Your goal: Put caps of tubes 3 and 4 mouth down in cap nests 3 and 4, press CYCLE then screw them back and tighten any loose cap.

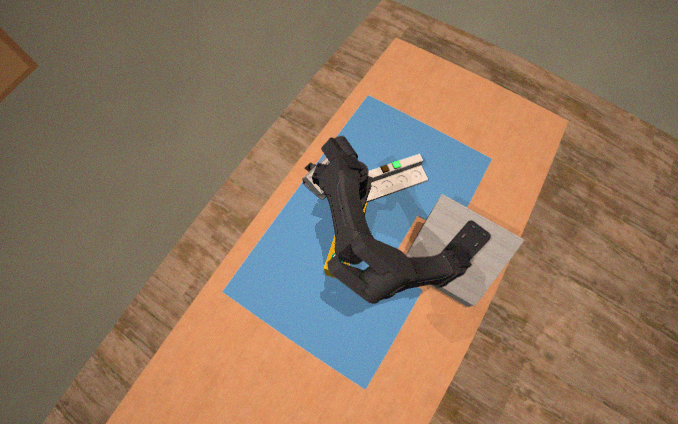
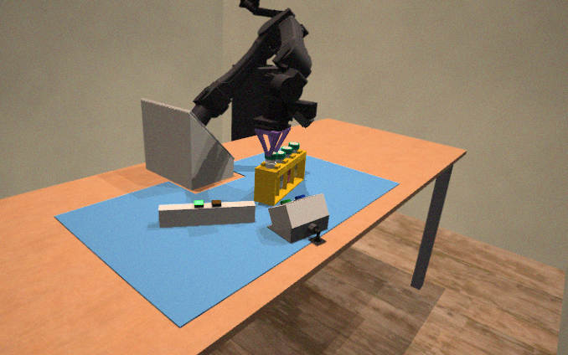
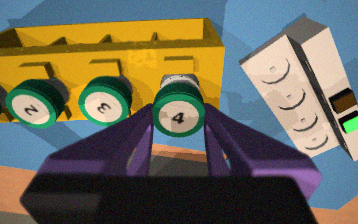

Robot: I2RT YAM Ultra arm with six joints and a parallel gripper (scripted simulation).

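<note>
The cap 4 is 1 cm below my hand. From my hand the other things lie so: cap 3 (2 cm behind, 5 cm to the left, 2 cm below); blue key (14 cm ahead, 3 cm to the right, 7 cm below); cap 2 (4 cm behind, 10 cm to the left, 2 cm below).
</note>
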